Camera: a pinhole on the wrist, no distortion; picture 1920 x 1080 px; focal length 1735.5 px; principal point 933.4 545.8 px. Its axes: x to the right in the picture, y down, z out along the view. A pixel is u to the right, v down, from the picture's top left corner.
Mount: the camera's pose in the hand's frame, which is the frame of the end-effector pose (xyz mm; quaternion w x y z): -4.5 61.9 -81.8 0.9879 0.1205 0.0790 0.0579
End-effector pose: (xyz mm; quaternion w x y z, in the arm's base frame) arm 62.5 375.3 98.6 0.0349 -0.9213 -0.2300 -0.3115
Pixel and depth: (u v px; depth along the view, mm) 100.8 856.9 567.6
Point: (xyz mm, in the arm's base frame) 223.9 415.8 -433.6
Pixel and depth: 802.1 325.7 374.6
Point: 205.3 511.2 -102.6
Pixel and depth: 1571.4 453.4 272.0
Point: 250.8 466.4 52.4
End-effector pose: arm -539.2 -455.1 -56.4 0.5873 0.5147 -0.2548 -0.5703
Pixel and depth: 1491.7 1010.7 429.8
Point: -759.3 -758.4 86.6
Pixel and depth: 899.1 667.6 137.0
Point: -566.1 -492.8 -7.7
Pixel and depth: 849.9 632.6 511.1
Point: -911.1 -632.3 39.5
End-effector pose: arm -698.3 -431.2 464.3 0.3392 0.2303 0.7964 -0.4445
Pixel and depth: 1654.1 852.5 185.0
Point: -692.0 -474.2 321.8
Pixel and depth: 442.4 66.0 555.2
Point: -676.1 -926.9 467.5
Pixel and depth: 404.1 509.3 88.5
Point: -661.5 -419.7 453.6
